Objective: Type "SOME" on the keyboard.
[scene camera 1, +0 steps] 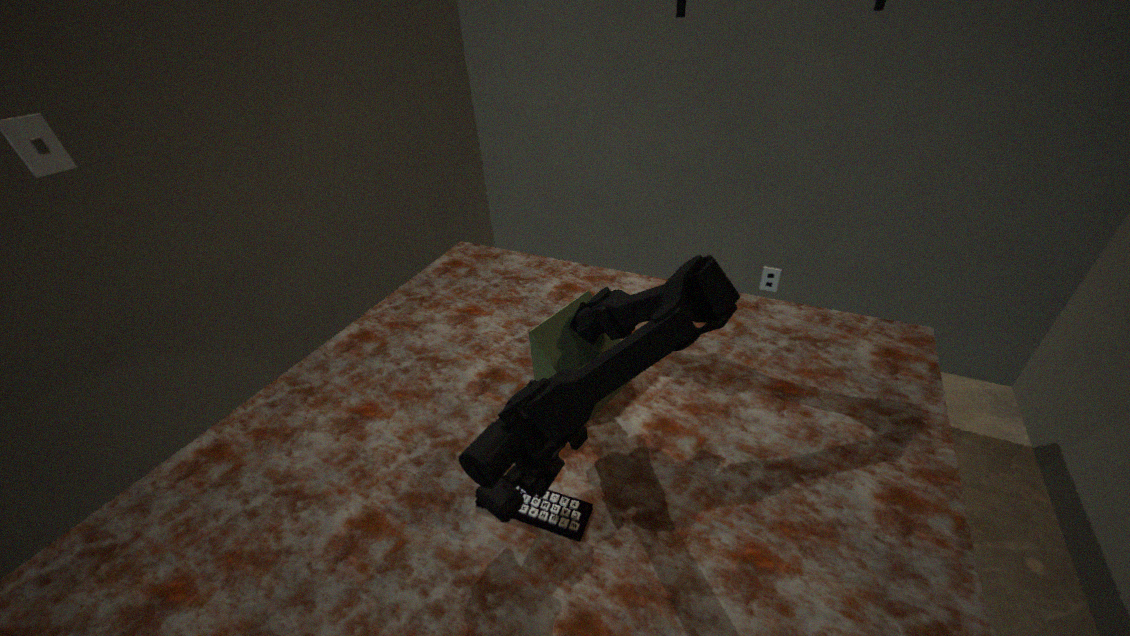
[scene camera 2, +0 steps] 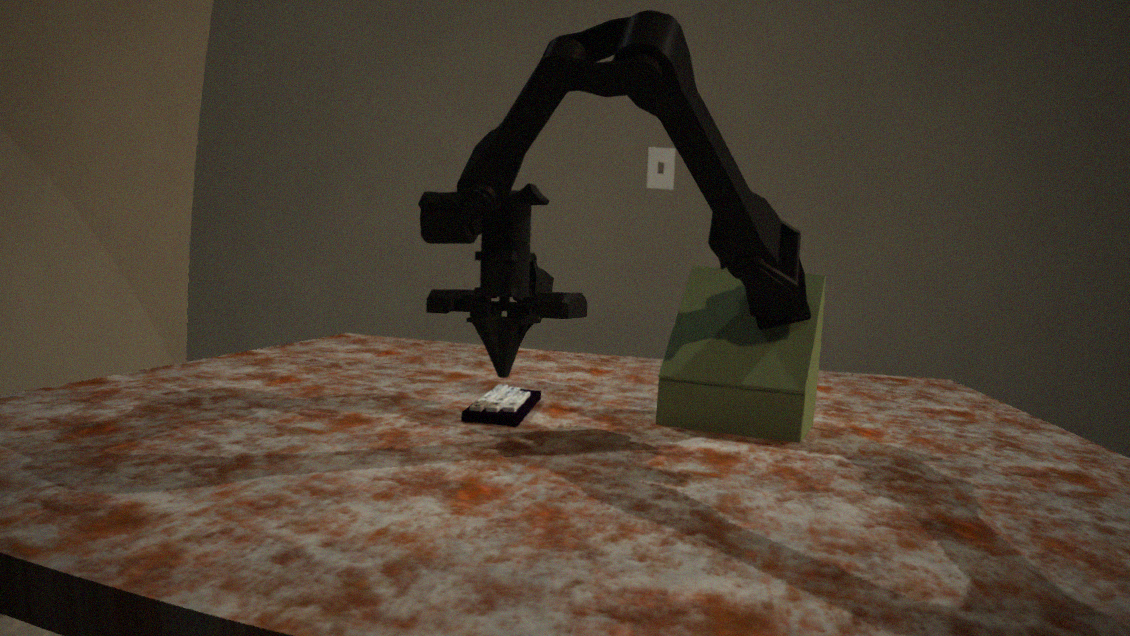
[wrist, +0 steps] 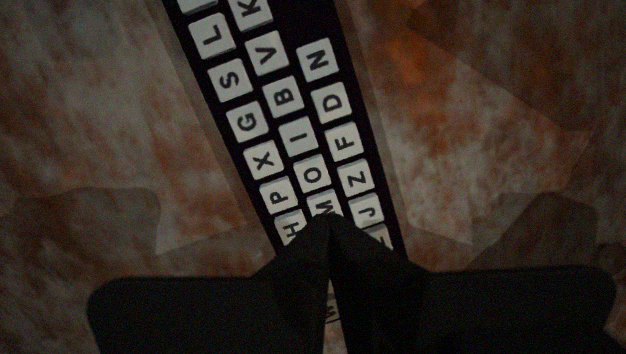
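Pixels of known places: gripper, between the fingertips: [scene camera 1: 540, 494] [scene camera 2: 503, 377] [wrist: 326, 225]; arm's base, origin of its link: [scene camera 1: 587, 323] [scene camera 2: 779, 304].
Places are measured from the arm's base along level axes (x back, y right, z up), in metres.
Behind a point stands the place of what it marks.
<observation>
The small black keyboard with white letter keys [scene camera 1: 553, 511] {z -0.132, x -0.321, y -0.080 m} [scene camera 2: 499, 404] {z -0.131, x -0.309, y -0.099 m} [wrist: 310, 25] {z -0.136, x -0.302, y 0.014 m} lies on the table. My gripper [scene camera 2: 503, 374] {z -0.106, x -0.317, y -0.057 m} [wrist: 326, 225] {z -0.106, x -0.317, y -0.057 m} is shut and empty, pointing straight down, with its tips a little above the keys. In the wrist view the tips overlap the lower part of the M key [wrist: 323, 201] {z -0.131, x -0.316, y -0.058 m}. The O key [wrist: 312, 174] {z -0.131, x -0.317, y -0.045 m} is right beside M, and the S key [wrist: 230, 80] {z -0.131, x -0.338, y 0.002 m} is farther up in the outer row. The E key cannot be made out in the wrist view; the fingers cover part of the keyboard there. In scene camera 1 the arm hides the keyboard's left end.
The table [scene camera 1: 355, 553] {z -0.149, x -0.498, y 0.176 m} [scene camera 2: 395, 553] {z -0.149, x -0.260, y -0.530 m} has a mottled orange and grey top. The arm's base sits on a green sloped block [scene camera 1: 549, 347] {z 0.005, x -0.100, y 0.031 m} [scene camera 2: 731, 406] {z -0.117, x -0.051, y -0.063 m}, well to the right of the keyboard in scene camera 2. Arm shadows fall across the table.
</observation>
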